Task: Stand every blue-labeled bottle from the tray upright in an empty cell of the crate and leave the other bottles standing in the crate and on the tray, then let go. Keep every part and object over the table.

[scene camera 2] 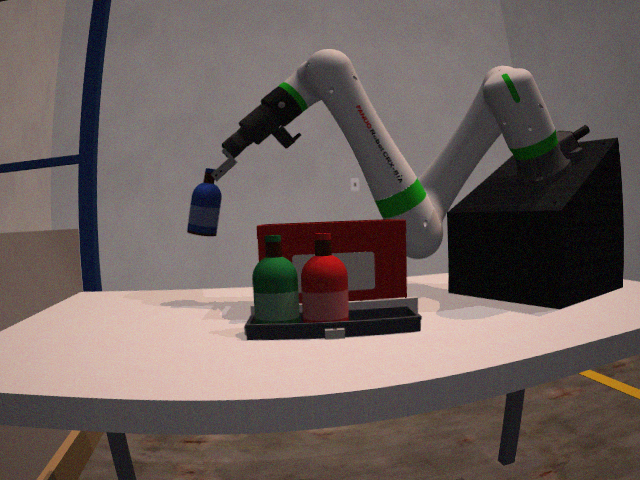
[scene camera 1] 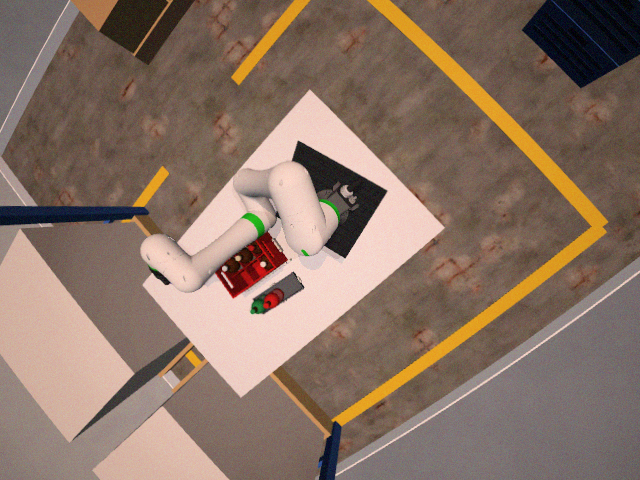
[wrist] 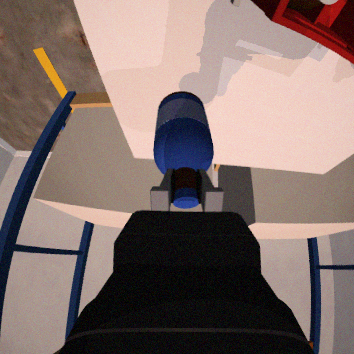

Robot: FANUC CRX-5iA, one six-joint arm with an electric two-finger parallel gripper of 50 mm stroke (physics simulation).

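Pixels of known places: gripper, fingertip midpoint: (scene camera 2: 213, 178) (wrist: 185, 178); arm's base, origin of the base link: (scene camera 2: 545, 172) (scene camera 1: 330, 207).
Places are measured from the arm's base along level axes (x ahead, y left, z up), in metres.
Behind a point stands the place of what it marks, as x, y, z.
My gripper (scene camera 2: 212, 175) @[0.764, -0.158, 0.014] (wrist: 185, 178) @[0.764, -0.158, 0.014] is shut on the neck of a blue bottle (scene camera 2: 204, 209) @[0.781, -0.126, -0.060] (wrist: 183, 135) @[0.747, -0.166, -0.026]. The bottle hangs in the air, tilted a little, higher than the crate and to its left in scene camera 2. The red crate (scene camera 1: 234, 294) @[0.630, 0.063, -0.118] (scene camera 2: 390, 260) @[0.396, 0.069, -0.174] (wrist: 312, 33) @[0.637, -0.064, -0.100] stands on the table and holds several dark bottles, some with white caps; the arm covers part of it in scene camera 1. A green bottle (scene camera 1: 256, 306) @[0.588, 0.172, -0.151] (scene camera 2: 276, 284) @[0.596, 0.217, -0.190] and a red bottle (scene camera 1: 270, 300) @[0.507, 0.184, -0.152] (scene camera 2: 324, 284) @[0.523, 0.227, -0.191] stand upright at one end of the dark tray (scene camera 1: 294, 282) @[0.402, 0.183, -0.270] (scene camera 2: 385, 326) @[0.431, 0.234, -0.262].
The white table (scene camera 1: 361, 248) @[0.018, 0.222, -0.276] (scene camera 2: 155, 356) @[0.770, 0.348, -0.275] (wrist: 280, 125) @[0.908, 0.151, -0.276] carries the crate, the tray and the black robot base (scene camera 1: 364, 206) @[-0.107, 0.068, 0.038] (scene camera 2: 506, 253) @[0.144, 0.061, -0.175]. A blue frame post (scene camera 2: 92, 155) rises at the left in scene camera 2. In the wrist view, the table's edge passes behind the held bottle.
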